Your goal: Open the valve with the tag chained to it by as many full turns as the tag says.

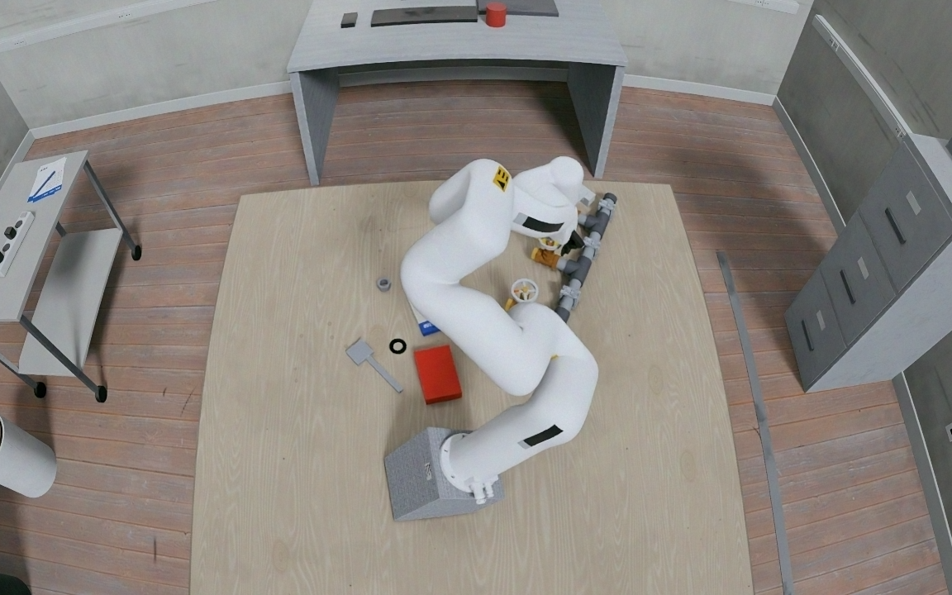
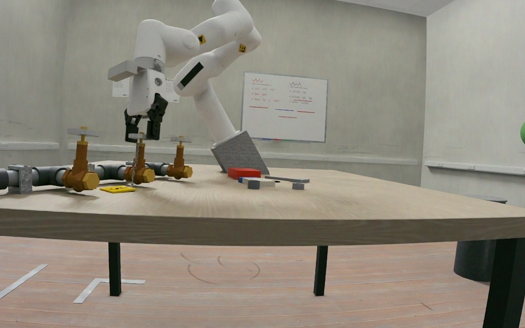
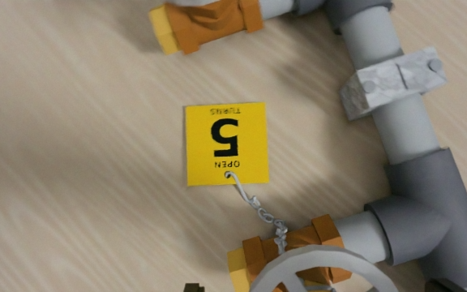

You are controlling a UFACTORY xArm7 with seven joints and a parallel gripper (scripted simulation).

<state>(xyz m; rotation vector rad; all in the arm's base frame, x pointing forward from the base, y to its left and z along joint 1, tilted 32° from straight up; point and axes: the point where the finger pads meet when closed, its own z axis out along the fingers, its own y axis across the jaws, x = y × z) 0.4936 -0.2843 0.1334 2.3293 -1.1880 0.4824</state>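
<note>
My hand is 110 mm above the yellow tag, 80 mm short of it and 30 mm to the left of it. Round my hand: blue-and-white box: 310 mm to the left, 110 mm below, 70 mm behind; red block: 320 mm to the left, 240 mm behind, 100 mm below; grey nut: 390 mm to the left, 110 mm below, 30 mm ahead.
</note>
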